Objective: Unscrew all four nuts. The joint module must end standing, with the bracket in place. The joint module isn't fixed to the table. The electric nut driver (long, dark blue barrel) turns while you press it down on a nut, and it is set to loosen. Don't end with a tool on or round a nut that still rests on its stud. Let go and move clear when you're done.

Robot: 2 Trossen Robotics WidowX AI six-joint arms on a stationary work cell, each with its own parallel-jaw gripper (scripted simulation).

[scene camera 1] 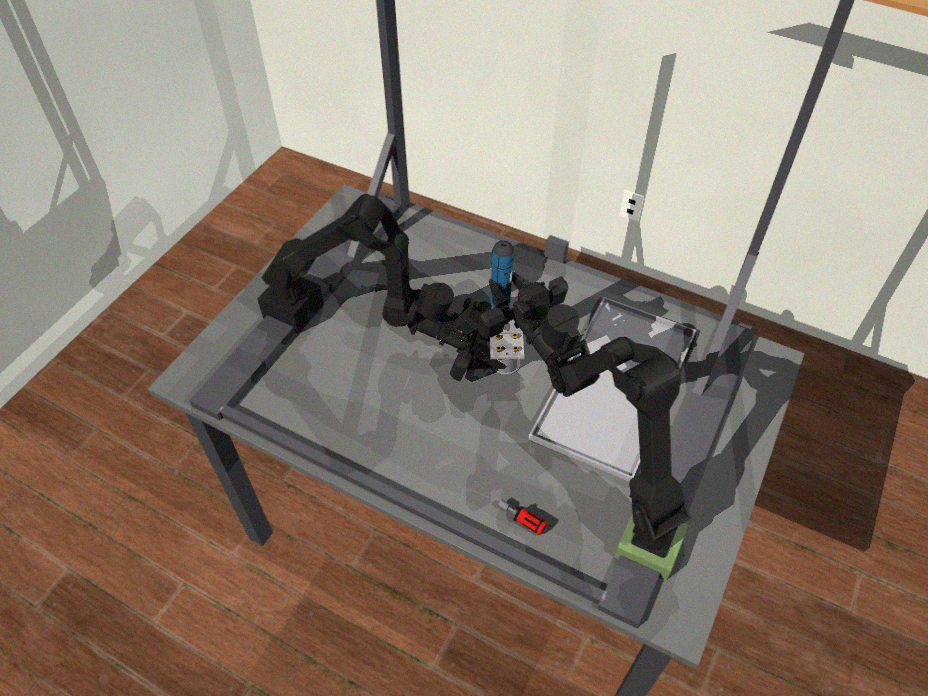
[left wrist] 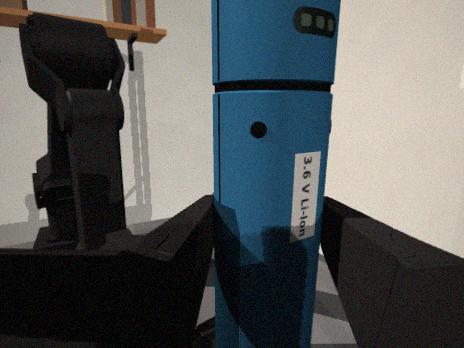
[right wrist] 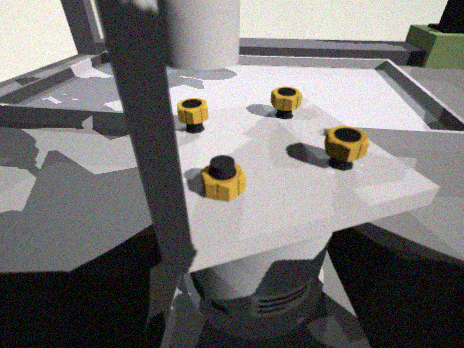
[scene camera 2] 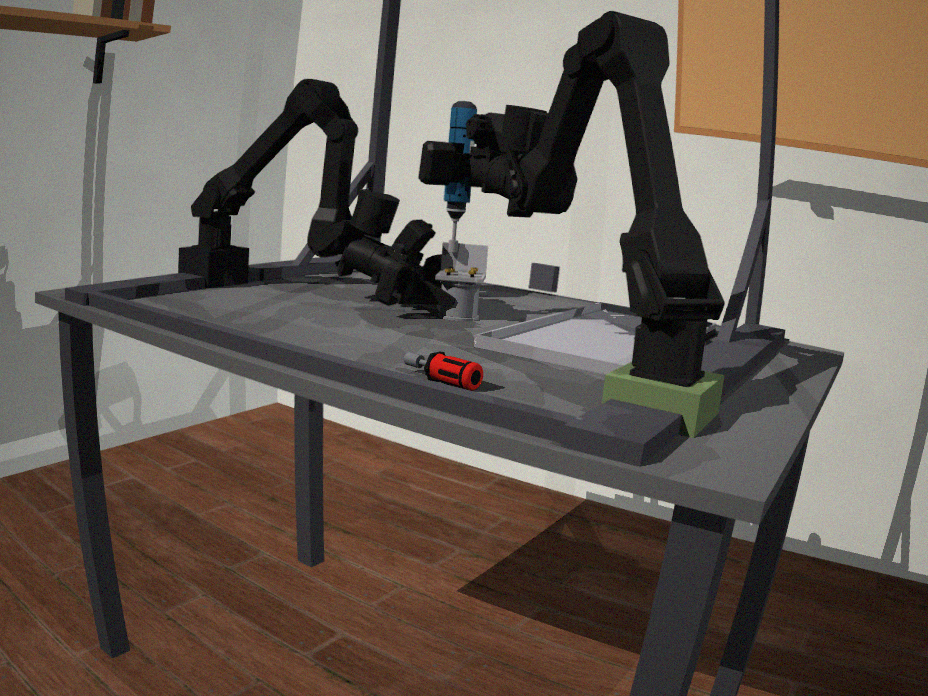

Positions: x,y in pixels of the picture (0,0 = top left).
Labels:
left gripper: scene camera 1; left wrist 265,206; scene camera 2; not seen in the right wrist view (out of frame)
shallow white tray: scene camera 1 598,426; right wrist; scene camera 2; not seen in the left wrist view (out of frame)
same spot on left gripper: [scene camera 2: 459,147] = [scene camera 1: 505,302]
same spot on shallow white tray: [scene camera 2: 599,338] = [right wrist: 253,91]

